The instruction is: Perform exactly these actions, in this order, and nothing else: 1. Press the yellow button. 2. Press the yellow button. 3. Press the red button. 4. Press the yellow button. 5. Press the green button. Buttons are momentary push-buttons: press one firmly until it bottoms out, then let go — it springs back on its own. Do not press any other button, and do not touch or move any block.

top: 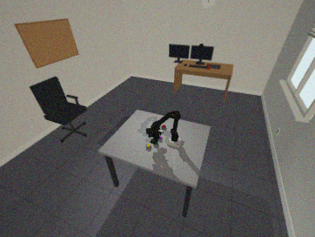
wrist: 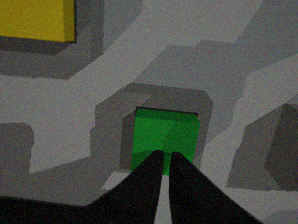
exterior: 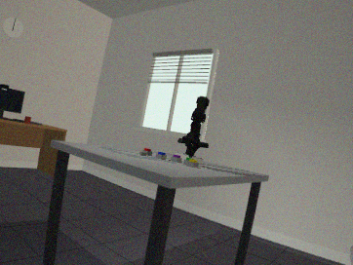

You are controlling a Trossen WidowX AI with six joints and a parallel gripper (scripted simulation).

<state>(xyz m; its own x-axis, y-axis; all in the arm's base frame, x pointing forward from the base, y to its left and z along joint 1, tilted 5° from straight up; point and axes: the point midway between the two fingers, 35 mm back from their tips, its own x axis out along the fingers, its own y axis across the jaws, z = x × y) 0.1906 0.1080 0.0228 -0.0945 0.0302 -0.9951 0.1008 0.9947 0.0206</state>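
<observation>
My gripper tip is 1 cm above the green button. Also, from my gripper tip: purple button (10 cm to the right, 1 cm below, 1 cm behind); then blue button (18 cm to the right, 4 cm ahead, 1 cm below); then yellow button (7 cm ahead, 6 cm to the left, 1 cm below).
</observation>
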